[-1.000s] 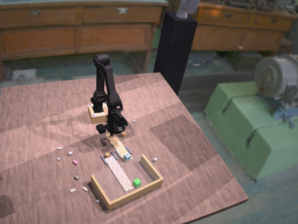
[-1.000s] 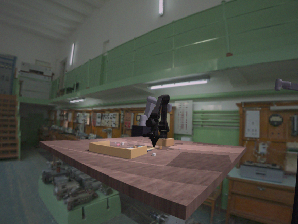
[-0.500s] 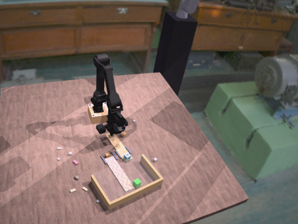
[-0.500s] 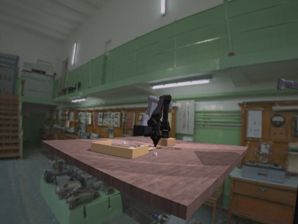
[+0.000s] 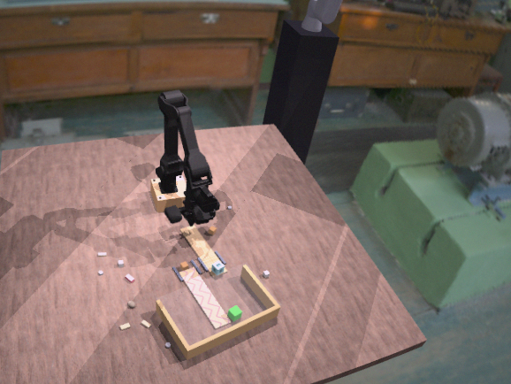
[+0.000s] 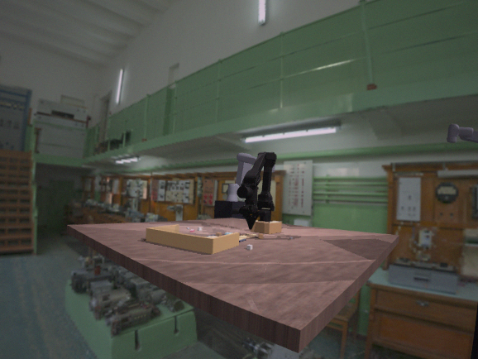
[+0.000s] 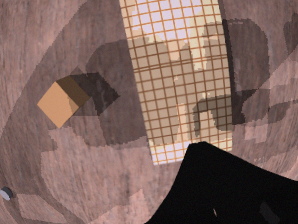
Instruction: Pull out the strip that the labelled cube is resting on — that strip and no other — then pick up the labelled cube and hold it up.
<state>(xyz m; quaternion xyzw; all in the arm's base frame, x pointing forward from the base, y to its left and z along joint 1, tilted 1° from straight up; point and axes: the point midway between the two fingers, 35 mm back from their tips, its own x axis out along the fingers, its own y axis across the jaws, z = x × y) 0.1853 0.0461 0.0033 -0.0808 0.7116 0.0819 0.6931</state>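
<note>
The tan grid-patterned strip lies 90 mm ahead of my gripper tip, 30 mm below it and 20 mm to the left of it. From my gripper tip the other things lie so: labelled cube 200 mm ahead, 40 mm to the left, 10 mm below.
</note>
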